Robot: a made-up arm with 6 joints. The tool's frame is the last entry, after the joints.
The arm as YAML. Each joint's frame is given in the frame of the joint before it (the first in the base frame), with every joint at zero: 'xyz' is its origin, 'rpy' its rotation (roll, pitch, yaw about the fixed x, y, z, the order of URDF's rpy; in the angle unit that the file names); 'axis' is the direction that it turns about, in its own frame. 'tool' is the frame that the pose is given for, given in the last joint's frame.
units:
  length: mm
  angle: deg
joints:
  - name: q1
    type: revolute
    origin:
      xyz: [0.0, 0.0, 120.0]
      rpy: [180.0, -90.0, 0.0]
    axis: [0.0, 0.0, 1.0]
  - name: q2
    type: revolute
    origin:
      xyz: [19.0, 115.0, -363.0]
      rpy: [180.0, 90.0, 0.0]
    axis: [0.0, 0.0, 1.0]
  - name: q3
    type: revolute
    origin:
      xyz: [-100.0, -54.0, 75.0]
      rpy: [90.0, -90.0, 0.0]
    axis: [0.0, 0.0, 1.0]
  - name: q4
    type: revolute
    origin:
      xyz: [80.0, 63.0, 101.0]
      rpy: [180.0, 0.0, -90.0]
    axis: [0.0, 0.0, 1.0]
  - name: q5
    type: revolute
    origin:
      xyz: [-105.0, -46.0, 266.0]
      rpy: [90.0, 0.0, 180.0]
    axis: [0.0, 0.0, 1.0]
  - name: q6
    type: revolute
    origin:
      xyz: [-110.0, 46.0, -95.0]
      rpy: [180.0, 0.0, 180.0]
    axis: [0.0, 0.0, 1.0]
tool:
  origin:
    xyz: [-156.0, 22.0, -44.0]
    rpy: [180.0, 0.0, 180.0]
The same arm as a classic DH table. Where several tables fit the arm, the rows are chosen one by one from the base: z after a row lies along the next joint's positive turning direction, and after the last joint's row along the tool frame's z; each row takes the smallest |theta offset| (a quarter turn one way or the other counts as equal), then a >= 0, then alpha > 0; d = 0 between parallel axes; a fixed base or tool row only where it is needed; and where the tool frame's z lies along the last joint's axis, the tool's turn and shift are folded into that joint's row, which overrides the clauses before.
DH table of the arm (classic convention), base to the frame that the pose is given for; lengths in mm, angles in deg. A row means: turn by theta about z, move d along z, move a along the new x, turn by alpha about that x. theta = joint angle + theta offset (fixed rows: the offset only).
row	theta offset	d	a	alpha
base (fixed)	90	120	0	90
q1	0	-363	-115	90
q2	90	56	100	-90
q3	-51.78	0	101.8	180
q4	-51.78	111	105	90
q5	-22.69	0	-119.2	180
q6	-30.72	0	157.5	180
tool (fixed)	-8.03	-97	0	0

